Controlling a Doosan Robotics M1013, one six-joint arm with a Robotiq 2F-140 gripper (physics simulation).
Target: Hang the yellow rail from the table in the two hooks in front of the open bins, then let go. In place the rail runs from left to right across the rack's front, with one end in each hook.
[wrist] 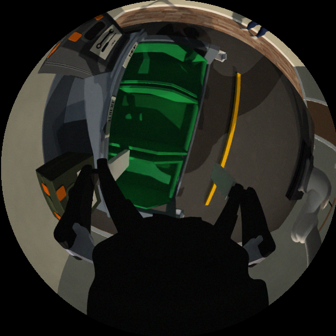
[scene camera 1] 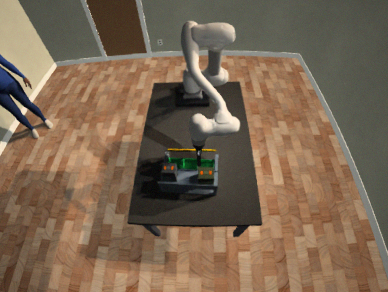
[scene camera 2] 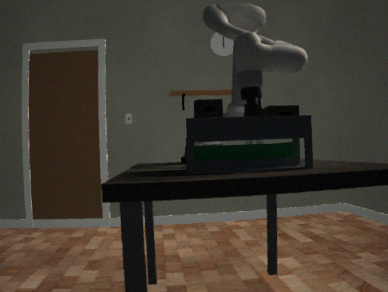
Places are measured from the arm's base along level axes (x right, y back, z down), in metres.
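Pixels of known places: arm's base at its link origin: (scene camera 1: 193, 92).
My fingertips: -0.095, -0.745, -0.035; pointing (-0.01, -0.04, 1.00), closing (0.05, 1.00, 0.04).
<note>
For each thing: its top centre in the pictures, then the offset to it from my fingertips, as dx, dy, dz. Level surfaces: height alone.
- yellow rail at its top centre: (scene camera 1: 191, 149) +0.065, +0.120, +0.067
- dark grey box at its top centre: (scene camera 2: 207, 100) (scene camera 1: 168, 167) +0.179, -0.155, -0.147
- olive box at its top centre: (scene camera 2: 279, 106) (scene camera 1: 206, 172) -0.052, -0.165, -0.122
- table at its surface level: dz +0.077
The yellow rail (scene camera 1: 182, 150) (wrist: 231, 130) lies on the table, apart from the rack and roughly parallel to its open side. In scene camera 2 the rack hides most of it. The rack (scene camera 1: 187, 189) (scene camera 2: 250, 128) holds green bins (scene camera 1: 189, 163) (wrist: 155, 117). In the wrist view, one light hook (wrist: 221, 55) sticks out at the rack's far corner and the other hook (wrist: 179, 213) at the near corner; both are empty. My gripper (scene camera 1: 199, 162) (wrist: 171, 163) is open and empty above the bins, with one finger over the rack and the other towards the rail's near end. Its fingertips are hidden in scene camera 2.
A dark grey box (scene camera 1: 169, 172) (scene camera 2: 208, 108) (wrist: 85, 45) and an olive box (scene camera 1: 205, 173) (wrist: 65, 182) with orange marks stand on top of the rack, the olive one close to a finger. The table (scene camera 1: 195, 212) carries the arm's base (scene camera 1: 192, 100) at the far end.
</note>
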